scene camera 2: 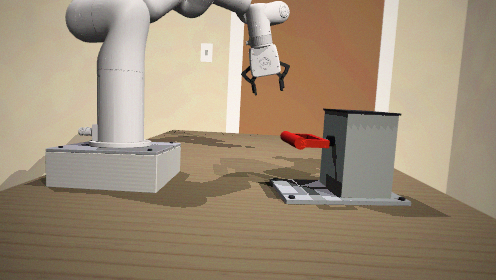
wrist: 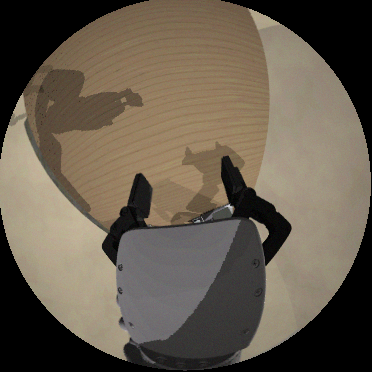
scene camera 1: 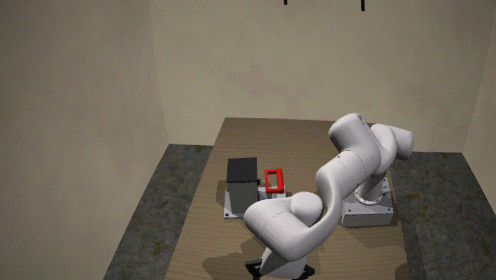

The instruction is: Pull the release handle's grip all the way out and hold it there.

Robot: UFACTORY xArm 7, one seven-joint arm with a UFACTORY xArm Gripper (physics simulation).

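Observation:
The release handle's red grip (scene camera 1: 280,181) (scene camera 2: 292,140) is the outer bar of a red rectangular frame, level above the base plate. A short thin rod joins the frame to a black collar on the grey housing (scene camera 1: 243,197) (scene camera 2: 370,155), which has a black top. In the wrist view a small part of the grey fixture (wrist: 222,214) shows past the hand's edge; the red grip does not show there. My gripper (scene camera 2: 269,92) (wrist: 182,173) is open and empty, pointing down, higher than the grip and well apart from it. In scene camera 1 its fingertips are cut off at the bottom edge.
The housing stands on a light base plate (scene camera 1: 228,209) (scene camera 2: 282,189) with bolts, on the wooden table (scene camera 1: 270,135) (scene camera 2: 200,240) (wrist: 175,75). The arm's pale base block (scene camera 1: 367,219) (scene camera 2: 100,170) stands across from the grip. A brown door (scene camera 2: 310,60) and walls lie beyond the table.

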